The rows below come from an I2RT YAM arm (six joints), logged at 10 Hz.
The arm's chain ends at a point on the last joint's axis. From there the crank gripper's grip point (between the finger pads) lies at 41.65 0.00 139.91 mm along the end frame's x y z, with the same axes.
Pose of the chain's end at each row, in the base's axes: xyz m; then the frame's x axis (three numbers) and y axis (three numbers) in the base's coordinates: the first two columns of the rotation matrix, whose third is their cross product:
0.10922 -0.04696 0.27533 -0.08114 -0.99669 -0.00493 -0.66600 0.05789 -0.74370
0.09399 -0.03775 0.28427 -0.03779 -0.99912 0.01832 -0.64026 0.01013 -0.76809
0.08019 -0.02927 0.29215 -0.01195 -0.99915 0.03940 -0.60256 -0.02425 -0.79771
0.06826 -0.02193 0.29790 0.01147 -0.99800 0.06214 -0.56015 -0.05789 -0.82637
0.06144 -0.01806 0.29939 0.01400 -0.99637 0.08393 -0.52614 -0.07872 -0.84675
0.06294 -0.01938 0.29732 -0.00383 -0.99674 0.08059 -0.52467 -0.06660 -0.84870
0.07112 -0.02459 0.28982 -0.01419 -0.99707 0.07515 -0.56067 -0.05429 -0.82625
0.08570 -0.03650 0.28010 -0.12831 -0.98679 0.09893 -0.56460 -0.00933 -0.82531
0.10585 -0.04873 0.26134 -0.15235 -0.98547 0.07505 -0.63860 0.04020 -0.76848
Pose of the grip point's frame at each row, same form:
0.20959 -0.09646 0.18160 -0.08114 -0.99669 -0.00493 -0.66600 0.05789 -0.74370
0.19976 -0.08507 0.19548 -0.03779 -0.99912 0.01832 -0.64026 0.01013 -0.76809
0.19134 -0.07554 0.20960 -0.01195 -0.99915 0.03940 -0.60256 -0.02425 -0.79771
0.18463 -0.06704 0.22218 0.01147 -0.99800 0.06214 -0.56015 -0.05789 -0.82637
0.18099 -0.06408 0.22939 0.01400 -0.99637 0.08393 -0.52614 -0.07872 -0.84675
0.18189 -0.06726 0.22754 -0.00383 -0.99674 0.08059 -0.52467 -0.06660 -0.84870
0.18636 -0.07365 0.21484 -0.01419 -0.99707 0.07515 -0.56067 -0.05429 -0.82625
0.19443 -0.10023 0.20644 -0.12831 -0.98679 0.09893 -0.56460 -0.00933 -0.82531
0.20504 -0.11286 0.17556 -0.15235 -0.98547 0.07505 -0.63860 0.04020 -0.76848

